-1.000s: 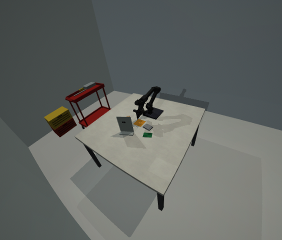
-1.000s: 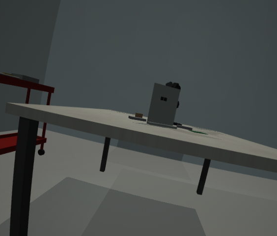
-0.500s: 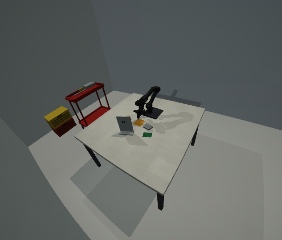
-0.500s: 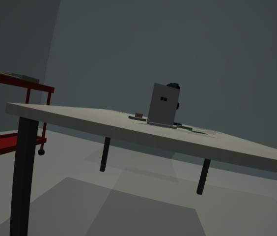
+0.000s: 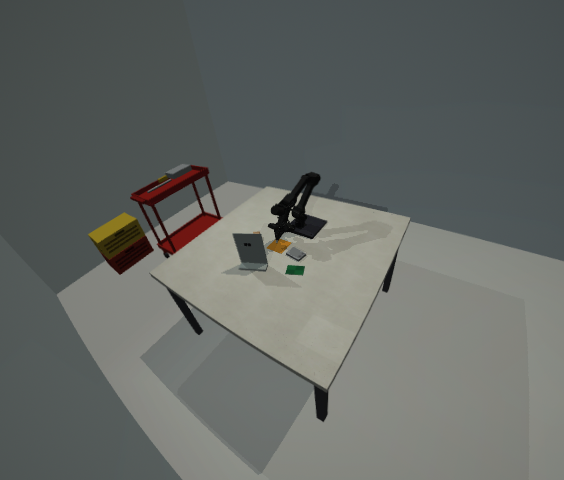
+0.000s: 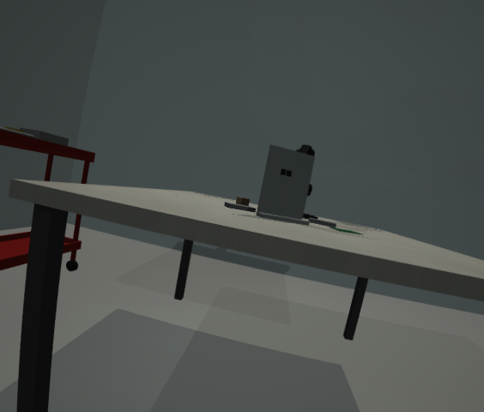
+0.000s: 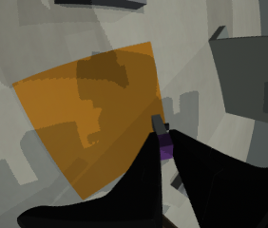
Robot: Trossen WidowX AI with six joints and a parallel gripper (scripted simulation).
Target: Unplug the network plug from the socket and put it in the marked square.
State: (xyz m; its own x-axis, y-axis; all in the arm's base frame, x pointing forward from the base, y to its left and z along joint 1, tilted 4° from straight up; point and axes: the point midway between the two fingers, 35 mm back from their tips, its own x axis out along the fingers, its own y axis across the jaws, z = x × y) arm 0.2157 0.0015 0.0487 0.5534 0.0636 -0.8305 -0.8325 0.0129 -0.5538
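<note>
The orange square patch is 50 mm below my gripper tip and 10 mm behind it. From my gripper tip the other things lie so: grey upright panel (210 mm ahead, 50 mm above); green patch (230 mm to the left, 100 mm ahead, 50 mm below); network plug (right at my gripper tip).
</note>
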